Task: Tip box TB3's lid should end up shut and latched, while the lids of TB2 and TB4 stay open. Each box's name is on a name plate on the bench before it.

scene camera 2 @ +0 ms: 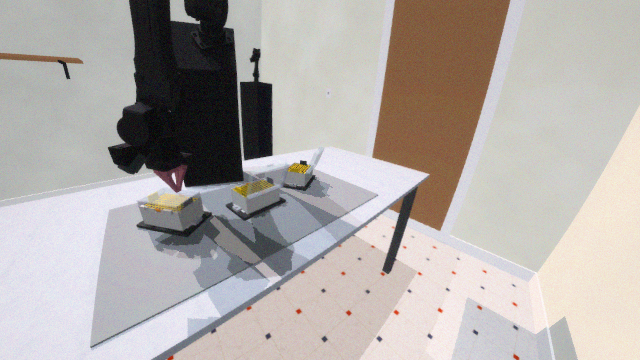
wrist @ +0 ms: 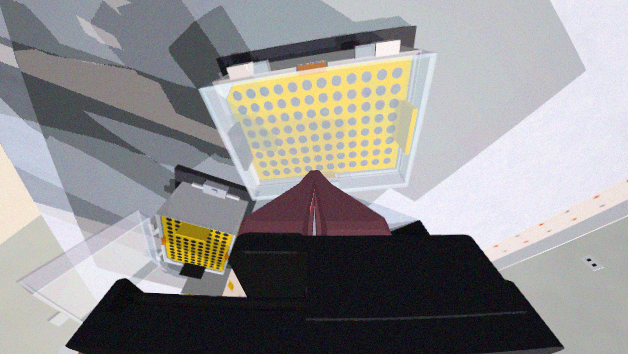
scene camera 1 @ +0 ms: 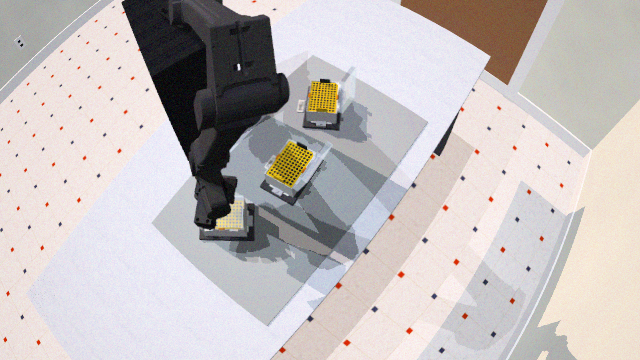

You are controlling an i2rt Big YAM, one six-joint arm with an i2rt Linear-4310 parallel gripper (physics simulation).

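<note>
The nearest tip box, apparently TB3, has its clear lid down over the yellow rack; whether it is latched cannot be told, and its name plate is hidden. My gripper is shut and empty, pointing down at the lid's edge on the arm's side; contact is unclear. In scene camera 1 the wrist hides the fingertips. The middle box, TB2, has its lid open. The far box, apparently TB4, has its clear lid standing open.
The boxes stand on a grey mat on a white bench. Small name plates show beside the middle and far boxes in scene camera 1, too small to read. TB2's open lid reaches out left in the wrist view. A black pedestal stands behind the bench.
</note>
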